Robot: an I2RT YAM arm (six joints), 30 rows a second.
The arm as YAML. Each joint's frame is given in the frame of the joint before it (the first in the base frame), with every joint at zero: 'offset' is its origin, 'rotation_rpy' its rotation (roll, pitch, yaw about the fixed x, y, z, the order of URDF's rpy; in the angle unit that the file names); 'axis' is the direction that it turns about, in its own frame. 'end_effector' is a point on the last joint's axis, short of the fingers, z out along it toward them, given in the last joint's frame.
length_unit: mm
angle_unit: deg
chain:
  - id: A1
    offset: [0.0, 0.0, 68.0]
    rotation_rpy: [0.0, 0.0, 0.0]
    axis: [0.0, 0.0, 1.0]
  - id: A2
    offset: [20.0, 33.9, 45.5]
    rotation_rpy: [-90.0, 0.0, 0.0]
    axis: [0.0, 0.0, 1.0]
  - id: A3
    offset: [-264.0, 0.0, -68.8]
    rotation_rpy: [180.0, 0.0, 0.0]
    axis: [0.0, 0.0, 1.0]
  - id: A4
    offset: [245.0, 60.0, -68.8]
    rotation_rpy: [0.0, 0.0, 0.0]
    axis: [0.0, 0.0, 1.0]
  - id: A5
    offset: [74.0, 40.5, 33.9]
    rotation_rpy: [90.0, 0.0, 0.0]
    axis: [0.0, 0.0, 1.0]
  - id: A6
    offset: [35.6, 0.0, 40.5]
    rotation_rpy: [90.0, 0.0, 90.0]
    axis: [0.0, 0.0, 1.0]
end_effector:
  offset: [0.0, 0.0, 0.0]
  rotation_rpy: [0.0, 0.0, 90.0]
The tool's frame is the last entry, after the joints.
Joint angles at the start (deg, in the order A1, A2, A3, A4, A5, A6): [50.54, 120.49, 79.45, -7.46, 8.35, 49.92]
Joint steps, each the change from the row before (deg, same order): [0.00, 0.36, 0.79, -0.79, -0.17, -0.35]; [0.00, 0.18, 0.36, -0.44, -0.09, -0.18]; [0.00, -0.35, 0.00, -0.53, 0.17, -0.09]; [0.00, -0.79, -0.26, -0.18, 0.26, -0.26]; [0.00, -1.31, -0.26, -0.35, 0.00, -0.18]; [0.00, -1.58, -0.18, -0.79, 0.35, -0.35]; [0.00, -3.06, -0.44, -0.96, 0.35, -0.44]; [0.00, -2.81, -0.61, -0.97, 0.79, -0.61]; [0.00, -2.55, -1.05, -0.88, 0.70, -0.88]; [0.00, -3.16, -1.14, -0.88, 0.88, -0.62]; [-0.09, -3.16, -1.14, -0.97, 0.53, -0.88]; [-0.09, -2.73, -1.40, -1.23, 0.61, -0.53]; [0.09, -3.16, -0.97, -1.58, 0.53, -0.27]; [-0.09, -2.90, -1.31, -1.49, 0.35, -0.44]
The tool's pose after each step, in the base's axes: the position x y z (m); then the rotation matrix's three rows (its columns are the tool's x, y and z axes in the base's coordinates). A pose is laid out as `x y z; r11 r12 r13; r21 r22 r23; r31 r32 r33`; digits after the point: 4 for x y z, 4 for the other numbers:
0.2914 0.3460 0.1440; -0.8468 -0.0927 0.5237; 0.1568 0.8974 0.4124; -0.5082 0.4313 -0.7454
0.2918 0.3466 0.1439; -0.8486 -0.0947 0.5205; 0.1517 0.8990 0.4108; -0.5068 0.4276 -0.7486
0.2912 0.3457 0.1459; -0.8483 -0.0941 0.5211; 0.1500 0.9011 0.4069; -0.5078 0.4234 -0.7503
0.2903 0.3444 0.1503; -0.8441 -0.0981 0.5271; 0.1497 0.9010 0.4073; -0.5149 0.4227 -0.7458
0.2889 0.3426 0.1583; -0.8398 -0.1040 0.5329; 0.1518 0.8974 0.4143; -0.5213 0.4288 -0.7378
0.2871 0.3401 0.1681; -0.8331 -0.1099 0.5421; 0.1525 0.8965 0.4160; -0.5317 0.4292 -0.7301
0.2833 0.3352 0.1871; -0.8197 -0.1220 0.5596; 0.1597 0.8897 0.4278; -0.5501 0.4400 -0.7098
0.2792 0.3294 0.2029; -0.8049 -0.1313 0.5787; 0.1639 0.8881 0.4295; -0.5703 0.4405 -0.6933
0.2743 0.3228 0.2140; -0.7936 -0.1417 0.5917; 0.1589 0.8905 0.4264; -0.5873 0.4324 -0.6842
0.2683 0.3147 0.2285; -0.7778 -0.1493 0.6105; 0.1631 0.8901 0.4255; -0.6070 0.4306 -0.6680
0.2622 0.3058 0.2421; -0.7639 -0.1608 0.6250; 0.1622 0.8895 0.4271; -0.6246 0.4276 -0.6535
0.2560 0.2967 0.2504; -0.7567 -0.1621 0.6333; 0.1592 0.8939 0.4190; -0.6340 0.4179 -0.6507
0.2481 0.2877 0.2628; -0.7478 -0.1657 0.6430; 0.1617 0.8938 0.4184; -0.6440 0.4168 -0.6415
0.2410 0.2778 0.2710; -0.7428 -0.1676 0.6482; 0.1587 0.8965 0.4136; -0.6505 0.4101 -0.6393

